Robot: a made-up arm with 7 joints.
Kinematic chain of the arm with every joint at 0, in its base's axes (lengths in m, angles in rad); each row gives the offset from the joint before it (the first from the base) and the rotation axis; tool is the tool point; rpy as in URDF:
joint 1: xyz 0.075 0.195 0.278 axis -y
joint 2: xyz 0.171 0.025 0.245 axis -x
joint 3: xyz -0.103 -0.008 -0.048 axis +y
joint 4: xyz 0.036 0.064 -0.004 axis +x
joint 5: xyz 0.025 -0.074 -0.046 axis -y
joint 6: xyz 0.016 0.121 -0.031 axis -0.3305 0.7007 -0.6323
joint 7: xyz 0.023 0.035 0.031 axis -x
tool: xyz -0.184 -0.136 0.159 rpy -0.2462 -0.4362 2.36
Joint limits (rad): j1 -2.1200..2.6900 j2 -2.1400..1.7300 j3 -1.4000..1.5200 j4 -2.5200..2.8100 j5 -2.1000..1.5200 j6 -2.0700..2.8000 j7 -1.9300..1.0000
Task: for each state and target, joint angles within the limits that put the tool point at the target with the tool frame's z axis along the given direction. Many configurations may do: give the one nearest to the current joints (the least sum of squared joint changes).
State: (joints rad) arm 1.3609 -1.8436 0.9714 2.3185 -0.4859 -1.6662 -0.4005
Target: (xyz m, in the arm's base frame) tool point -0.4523 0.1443 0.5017 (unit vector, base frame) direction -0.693 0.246 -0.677
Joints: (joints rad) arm 1.1757 -2.1400 1.1048 2.1621 -0.4128 -1.9532 0.2689
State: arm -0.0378 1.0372 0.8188 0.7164 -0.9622 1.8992 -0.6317
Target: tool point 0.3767 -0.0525 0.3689 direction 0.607 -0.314 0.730
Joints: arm -0.3049 1.7300 1.2449 0.7988 -0.3786 2.3599 -0.6698
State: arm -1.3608 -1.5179 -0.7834 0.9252 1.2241 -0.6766 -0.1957
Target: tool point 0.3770 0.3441 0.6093 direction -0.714 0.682 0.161
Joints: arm -0.7857 -2.1063 -0.2811 1.0703 1.0165 -0.1940 0.0033
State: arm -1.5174 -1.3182 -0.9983 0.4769 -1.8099 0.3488 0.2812
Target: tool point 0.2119 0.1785 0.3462 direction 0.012 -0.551 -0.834
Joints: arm -0.6133 -1.5364 -1.1787 0.5385 -1.2082 -0.2436 -0.2786
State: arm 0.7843 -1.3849 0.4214 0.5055 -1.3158 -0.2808 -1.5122
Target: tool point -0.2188 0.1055 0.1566 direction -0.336 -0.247 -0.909
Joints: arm 1.6702 -2.0763 0.9707 0.9263 -1.4030 -0.7447 -1.9300
